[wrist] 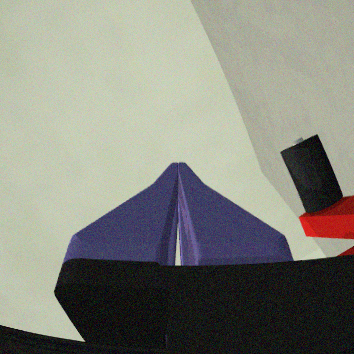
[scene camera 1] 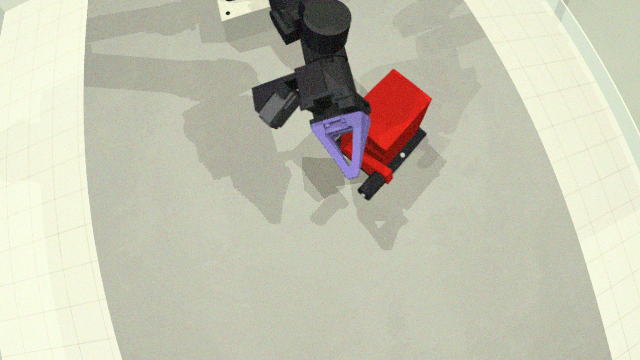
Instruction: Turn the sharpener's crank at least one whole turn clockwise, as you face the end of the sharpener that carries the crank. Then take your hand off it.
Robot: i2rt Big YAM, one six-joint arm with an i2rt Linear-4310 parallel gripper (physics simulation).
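Places are measured from the arm's base along level axes (x back, y right, z up), in centimetres.
Pixels of known places: gripper, between the fingertips: (wrist: 177, 174) (scene camera 1: 353, 178).
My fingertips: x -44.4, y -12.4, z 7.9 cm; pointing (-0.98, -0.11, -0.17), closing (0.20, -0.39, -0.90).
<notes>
Behind a point stands the place of what it marks.
The red sharpener (scene camera 1: 397, 107) @[z 4.8, x -33.5, y -20.4 cm] stands on a black base (scene camera 1: 413, 144) @[z -7.1, x -34.6, y -25.0 cm] right of the arm in the scene view. Its red crank arm (scene camera 1: 376, 167) (wrist: 330, 224) slants down to the right, with the black crank handle (scene camera 1: 371, 185) @[z 2.9, x -44.0, y -15.3 cm] (wrist: 312, 175) @[z 2.2, x -43.0, y -14.8 cm] at its lower right end. My gripper (scene camera 1: 353, 177) @[z 7.9, x -44.4, y -12.4 cm] (wrist: 177, 174) @[z 7.9, x -44.4, y -12.4 cm] is shut with nothing between its purple fingers. In the scene view the fingertips appear just left of the handle and overlap part of the crank arm. In the wrist view the handle is to the right of the fingertips, with a gap between them. The gripper hides part of the crank and sharpener.
A pale plate with dark holes (scene camera 1: 240, 9) @[z -0.4, x -7.1, y 2.8 cm] shows at the top edge of the scene view, beside the arm. The grey table (scene camera 1: 320, 290) @[z -8.0, x -56.6, y -7.5 cm] has pale tiled areas (scene camera 1: 45, 200) (scene camera 1: 595, 200) on both sides. Shadows of the arm fall on the table.
</notes>
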